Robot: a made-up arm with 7 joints.
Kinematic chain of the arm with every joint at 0, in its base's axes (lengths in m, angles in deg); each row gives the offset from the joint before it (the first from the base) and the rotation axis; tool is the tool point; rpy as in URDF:
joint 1: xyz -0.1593 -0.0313 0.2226 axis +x
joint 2: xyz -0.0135 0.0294 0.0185 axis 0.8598 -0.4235 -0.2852
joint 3: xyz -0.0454 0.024 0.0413 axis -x
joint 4: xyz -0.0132 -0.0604 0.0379 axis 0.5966 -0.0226 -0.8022
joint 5: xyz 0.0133 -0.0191 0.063 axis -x
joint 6: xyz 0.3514 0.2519 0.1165 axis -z
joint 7: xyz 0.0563 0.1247 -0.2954 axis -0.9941 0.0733 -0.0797
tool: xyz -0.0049 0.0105 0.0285 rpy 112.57 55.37 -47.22
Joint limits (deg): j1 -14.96..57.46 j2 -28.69..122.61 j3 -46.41..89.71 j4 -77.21..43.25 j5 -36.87..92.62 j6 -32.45..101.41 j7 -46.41..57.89
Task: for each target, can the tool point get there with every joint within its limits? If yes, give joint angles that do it. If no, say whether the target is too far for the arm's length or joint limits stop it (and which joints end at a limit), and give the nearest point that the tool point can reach.
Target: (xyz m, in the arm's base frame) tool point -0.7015 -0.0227 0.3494
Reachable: no: joint limits stop it (at a limit: joint 1, joint 2, joint 3, joint 5, joint 6) | nearest point -0.6223 -0.0511 0.5238 | short by 0.194 m
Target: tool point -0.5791 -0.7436 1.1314
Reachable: no: too far | nearest point -0.3933 -0.3832 0.7007 | short by 0.592 m
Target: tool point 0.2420 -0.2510 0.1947
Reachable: yes | joints 49.87 71.80 -27.31 24.99 17.83 63.80 -38.50
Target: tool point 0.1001 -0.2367 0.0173
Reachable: yes | joints 3.18 87.45 72.16 -44.32 72.96 -17.17 -35.37
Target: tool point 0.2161 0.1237 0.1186
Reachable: yes | joints 17.80 80.30 36.47 -51.44 48.44 -7.60 45.08
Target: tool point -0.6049 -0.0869 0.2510
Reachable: no: joint limits stop it (at a limit: joint 2, joint 3, joint 5, joint 6) | nearest point -0.6125 -0.2967 0.3581 | short by 0.236 m
